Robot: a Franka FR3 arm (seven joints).
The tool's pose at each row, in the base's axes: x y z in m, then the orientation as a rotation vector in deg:
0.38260, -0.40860, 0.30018, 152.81, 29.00, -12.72
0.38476, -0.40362, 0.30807, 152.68, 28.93, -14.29
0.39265, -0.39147, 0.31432, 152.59, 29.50, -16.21
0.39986, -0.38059, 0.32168, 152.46, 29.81, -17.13
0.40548, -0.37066, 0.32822, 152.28, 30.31, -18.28
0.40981, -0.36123, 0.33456, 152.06, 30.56, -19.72
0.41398, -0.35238, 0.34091, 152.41, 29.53, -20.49
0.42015, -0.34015, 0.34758, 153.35, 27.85, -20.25
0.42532, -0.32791, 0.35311, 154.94, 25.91, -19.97
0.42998, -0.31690, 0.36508, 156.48, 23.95, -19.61
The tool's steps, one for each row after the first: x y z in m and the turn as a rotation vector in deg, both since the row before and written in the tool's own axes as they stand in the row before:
0.00176, -0.00049, -0.00940, 0.19, -1.10, -0.20
0.00947, -0.00499, -0.01159, 0.37, -1.21, -0.71
0.00797, -0.00375, -0.01212, 0.11, -0.59, -0.37
0.00636, -0.00385, -0.01085, 0.13, -0.72, -0.54
0.00500, -0.00399, -0.01034, 0.15, -0.96, -0.41
0.00452, -0.00355, -0.01015, 0.45, -0.61, 0.61
0.00709, -0.00563, -0.01225, 0.74, 0.10, 1.24
0.00643, -0.00672, -0.01098, 1.36, 0.24, 1.42
0.00359, -0.00417, -0.01600, 1.32, 0.28, 1.43

